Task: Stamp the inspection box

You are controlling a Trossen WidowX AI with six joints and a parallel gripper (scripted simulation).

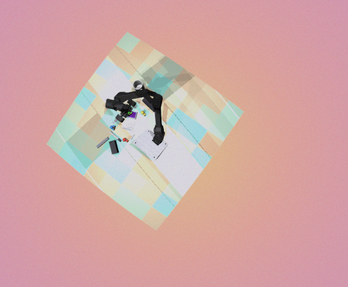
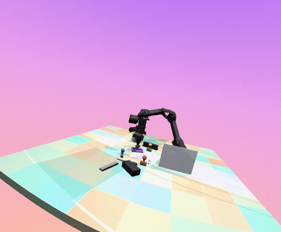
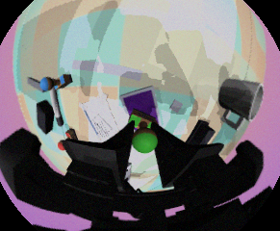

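My gripper tip is now 5 cm above the purple ink pad. Round my gripper tip: green-knobbed stamp right at my gripper tip; then yellow-knobbed stamp 8 cm to the right, 8 cm behind, 3 cm below; then white card 9 cm to the left, 6 cm below, 4 cm behind.
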